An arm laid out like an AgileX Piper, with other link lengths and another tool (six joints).
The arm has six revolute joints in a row. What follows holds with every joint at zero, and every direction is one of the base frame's.
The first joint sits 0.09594 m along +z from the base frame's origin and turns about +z.
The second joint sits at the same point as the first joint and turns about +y.
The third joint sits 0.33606 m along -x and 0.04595 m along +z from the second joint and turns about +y.
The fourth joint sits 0.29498 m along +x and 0.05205 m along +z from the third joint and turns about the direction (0.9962, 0, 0.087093).
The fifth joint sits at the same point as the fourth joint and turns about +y.
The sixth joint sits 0.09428 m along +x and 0.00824 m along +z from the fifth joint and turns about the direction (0.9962, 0, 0.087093).
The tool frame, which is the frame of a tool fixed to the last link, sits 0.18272 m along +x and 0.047 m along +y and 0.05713 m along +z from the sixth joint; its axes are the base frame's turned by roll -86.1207, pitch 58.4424 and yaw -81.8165 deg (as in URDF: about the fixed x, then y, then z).
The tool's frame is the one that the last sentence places.
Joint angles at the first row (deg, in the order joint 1, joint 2, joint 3, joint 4, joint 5, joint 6):
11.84 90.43 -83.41 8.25 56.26 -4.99
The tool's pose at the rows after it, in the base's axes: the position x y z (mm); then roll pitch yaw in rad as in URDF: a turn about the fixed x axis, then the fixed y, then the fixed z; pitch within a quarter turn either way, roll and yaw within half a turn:
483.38 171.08 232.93 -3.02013 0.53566 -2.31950
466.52 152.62 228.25 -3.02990 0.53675 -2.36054
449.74 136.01 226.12 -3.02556 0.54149 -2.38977
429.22 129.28 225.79 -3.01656 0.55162 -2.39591
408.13 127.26 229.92 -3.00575 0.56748 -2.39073
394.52 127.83 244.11 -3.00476 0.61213 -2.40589
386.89 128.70 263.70 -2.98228 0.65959 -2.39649
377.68 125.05 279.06 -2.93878 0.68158 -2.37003
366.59 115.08 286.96 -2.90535 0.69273 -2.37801
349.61 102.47 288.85 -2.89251 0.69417 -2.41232
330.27 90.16 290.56 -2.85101 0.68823 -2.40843
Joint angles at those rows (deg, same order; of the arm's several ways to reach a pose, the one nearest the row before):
10.41 86.60 -78.19 8.60 54.60 -4.99
8.50 82.91 -73.45 9.03 53.77 -4.99
6.83 79.07 -69.09 9.03 52.90 -4.99
6.34 74.89 -64.83 9.03 52.08 -4.99
6.34 70.62 -61.46 9.15 51.94 -4.99
6.34 66.86 -59.66 10.06 51.67 -3.99
6.34 64.02 -59.40 10.69 51.41 -3.78
6.34 61.36 -59.40 9.82 51.87 -3.66
6.34 58.26 -58.35 7.60 52.27 -1.51
6.34 54.45 -56.62 5.02 53.67 1.68
6.34 50.31 -54.94 2.35 55.27 3.08

